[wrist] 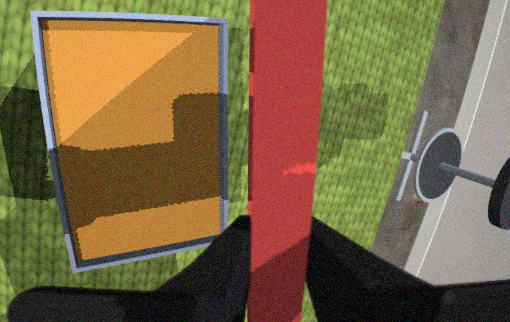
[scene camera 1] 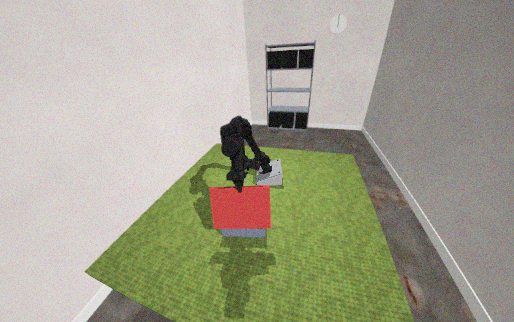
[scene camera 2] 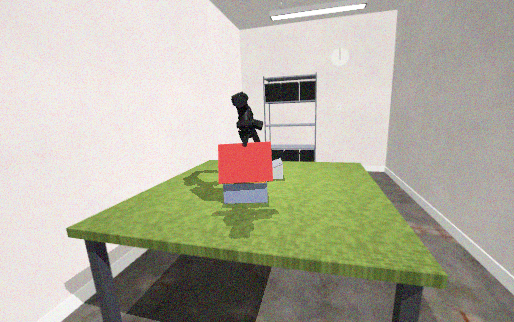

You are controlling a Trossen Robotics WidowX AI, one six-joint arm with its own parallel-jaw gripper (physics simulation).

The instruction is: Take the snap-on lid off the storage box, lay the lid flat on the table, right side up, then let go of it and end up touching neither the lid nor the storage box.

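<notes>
The red lid (scene camera 1: pixel 241 207) (scene camera 2: pixel 245 162) (wrist: pixel 286 100) is off the storage box and held steeply tilted, its broad face toward the scene cameras. The wrist view shows it nearly edge-on. My gripper (scene camera 1: pixel 240 189) (scene camera 2: pixel 244 144) (wrist: pixel 274 226) is shut on the lid's upper edge, near the middle. The blue-grey storage box (scene camera 1: pixel 244 233) (scene camera 2: pixel 245 195) (wrist: pixel 130 17) stands upright and open on the green table, with an orange inside. In the scene views the lid hides its upper part; in the wrist view the lid is right of the box, with table visible between them.
A light grey block with a slanted top (scene camera 1: pixel 274 180) (scene camera 2: pixel 278 170) stands on the table (scene camera 1: pixel 320 225) (scene camera 2: pixel 320 215) behind and right of the box. A shelf unit (scene camera 1: pixel 267 90) (scene camera 2: pixel 316 115) stands at the back wall. A round grey disc (wrist: pixel 435 172) shows beyond the table edge.
</notes>
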